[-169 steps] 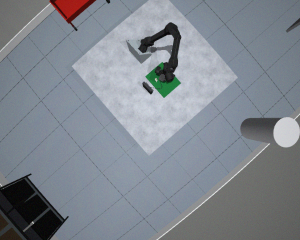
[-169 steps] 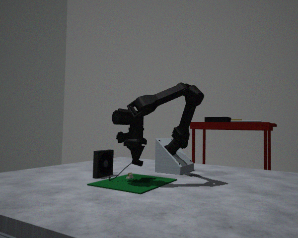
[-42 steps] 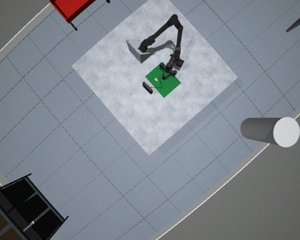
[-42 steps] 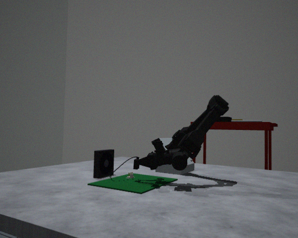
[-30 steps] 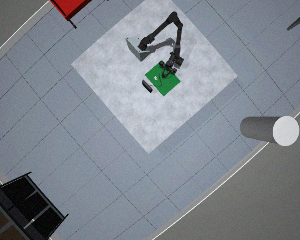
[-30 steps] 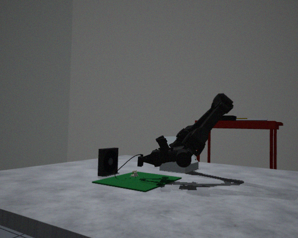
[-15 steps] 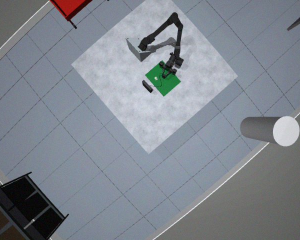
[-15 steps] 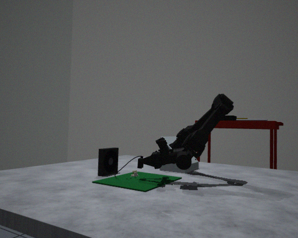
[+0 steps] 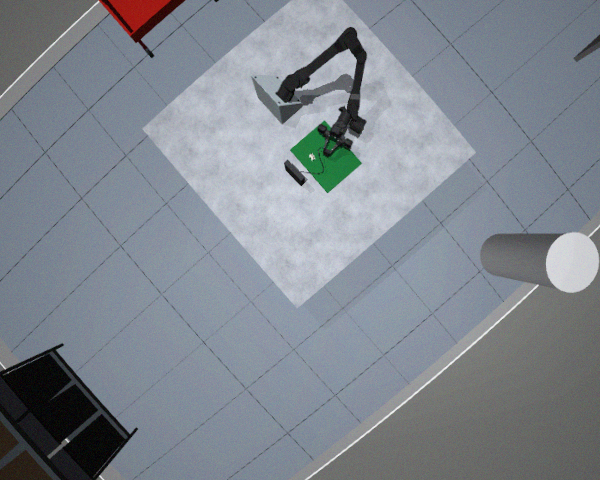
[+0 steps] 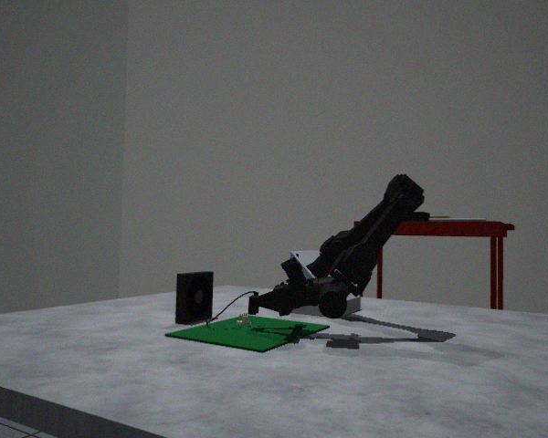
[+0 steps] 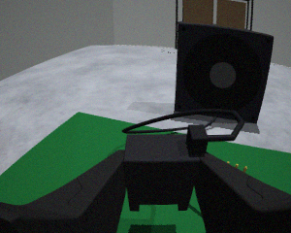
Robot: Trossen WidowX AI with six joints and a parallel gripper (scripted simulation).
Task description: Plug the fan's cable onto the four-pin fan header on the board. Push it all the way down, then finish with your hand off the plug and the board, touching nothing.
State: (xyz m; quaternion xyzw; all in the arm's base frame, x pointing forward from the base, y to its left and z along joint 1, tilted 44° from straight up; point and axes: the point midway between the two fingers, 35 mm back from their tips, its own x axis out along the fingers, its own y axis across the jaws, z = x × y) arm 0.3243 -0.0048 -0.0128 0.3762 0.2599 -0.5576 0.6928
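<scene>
My gripper tip is 8 cm above the green board. The rest, counted from my gripper tip: four-pin header (7 cm below, 5 cm to the right, 5 cm behind); black plug (1 cm below); black fan (18 cm to the right, 5 cm behind, 1 cm below).
</scene>
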